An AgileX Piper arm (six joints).
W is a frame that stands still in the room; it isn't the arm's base.
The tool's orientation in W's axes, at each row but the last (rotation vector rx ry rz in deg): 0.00 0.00 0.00; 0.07 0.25 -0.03; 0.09 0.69 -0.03; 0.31 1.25 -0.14; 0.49 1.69 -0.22; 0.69 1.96 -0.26; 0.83 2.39 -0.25; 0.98 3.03 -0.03; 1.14 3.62 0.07; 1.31 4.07 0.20
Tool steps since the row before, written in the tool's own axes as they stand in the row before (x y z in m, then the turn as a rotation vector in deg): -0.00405 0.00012 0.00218 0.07 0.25 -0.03; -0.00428 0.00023 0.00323 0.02 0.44 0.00; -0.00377 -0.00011 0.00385 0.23 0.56 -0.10; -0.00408 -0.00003 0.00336 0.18 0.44 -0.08; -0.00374 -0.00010 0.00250 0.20 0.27 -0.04; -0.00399 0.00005 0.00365 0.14 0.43 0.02; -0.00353 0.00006 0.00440 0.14 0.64 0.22; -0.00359 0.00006 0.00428 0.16 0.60 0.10; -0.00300 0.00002 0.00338 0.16 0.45 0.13; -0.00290 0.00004 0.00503 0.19 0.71 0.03
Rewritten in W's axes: -0.00405 0.00012 0.00218 0.07 0.25 -0.03; -0.00427 0.00023 0.00325 0.02 0.44 0.00; -0.00372 -0.00011 0.00389 0.23 0.56 -0.10; -0.00401 -0.00004 0.00345 0.18 0.44 -0.08; -0.00367 -0.00011 0.00261 0.20 0.27 -0.04; -0.00386 0.00002 0.00378 0.14 0.43 0.02; -0.00334 0.00001 0.00454 0.15 0.64 0.22; -0.00336 -0.00001 0.00446 0.17 0.60 0.10; -0.00278 -0.00005 0.00356 0.17 0.45 0.13; -0.00254 -0.00009 0.00522 0.19 0.71 0.03
